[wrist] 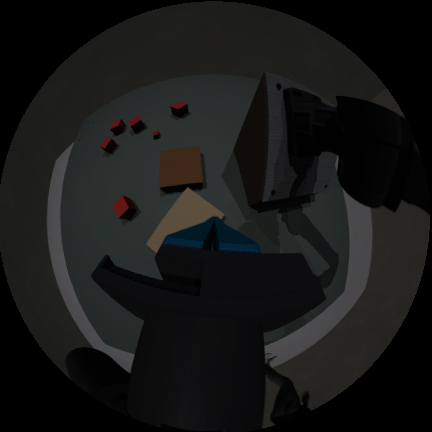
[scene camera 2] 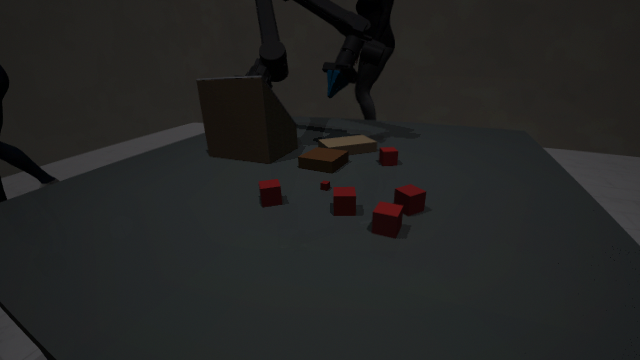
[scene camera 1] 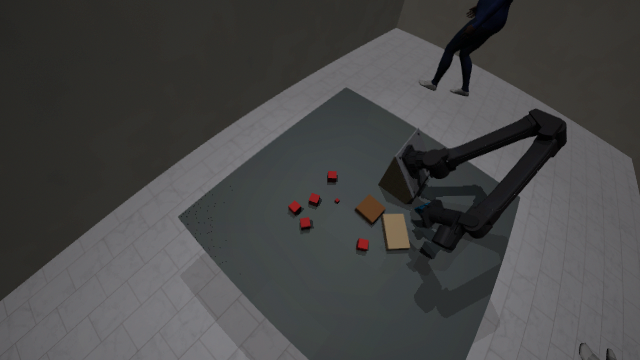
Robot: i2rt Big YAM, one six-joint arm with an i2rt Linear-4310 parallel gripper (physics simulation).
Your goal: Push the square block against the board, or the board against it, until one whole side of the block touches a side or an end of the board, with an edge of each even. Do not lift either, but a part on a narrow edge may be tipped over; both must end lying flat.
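Frame: origin at the arm's base, x ahead, y left, z up, level; centimetres.
Seen in the pictures: gripper, fingertip midpoint: (wrist: 214, 221) (scene camera 2: 329, 97) (scene camera 1: 415, 209); arm's base, origin of the base link: (wrist: 303, 122) (scene camera 2: 252, 94) (scene camera 1: 409, 160).
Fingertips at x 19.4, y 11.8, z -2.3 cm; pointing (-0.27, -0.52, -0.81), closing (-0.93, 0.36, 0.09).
Observation:
Offsets run from my fingertips to a thing's top centre. Level surfaces: height alone.
The square block @[dx +3.0, dy -15.1, dz -13.3 cm] (scene camera 1: 370, 209) (scene camera 2: 323, 157) (wrist: 181, 167) is orange-brown and lies flat. The board @[dx +5.7, dy -0.4, dz -13.3 cm] (scene camera 1: 396, 232) (scene camera 2: 347, 143) (wrist: 184, 215) is pale tan and lies flat beside it. A corner of the board is very near one side of the block; whether they touch I cannot tell. Their sides stand at an angle to each other, not flush. My gripper (scene camera 1: 417, 209) (scene camera 2: 330, 95) (wrist: 214, 221) is shut and empty, its blue fingertips raised above the table on the arm-base side of the board. In the wrist view the fingers hide the board's near part.
The arm's wedge-shaped mount (scene camera 1: 398, 181) (scene camera 2: 235, 120) (wrist: 251, 155) stands near the block. A red cube @[dx +19.7, dy -9.7, dz -12.4 cm] (scene camera 1: 362, 244) (scene camera 2: 388, 156) (wrist: 124, 207) lies near the board. Several more red cubes and a tiny one @[dx +8.3, dy -30.1, dz -14.8 cm] (scene camera 1: 337, 200) (scene camera 2: 325, 185) (wrist: 156, 135) lie beyond the block on the dark table @[dz -16.4 cm] (scene camera 1: 300, 270).

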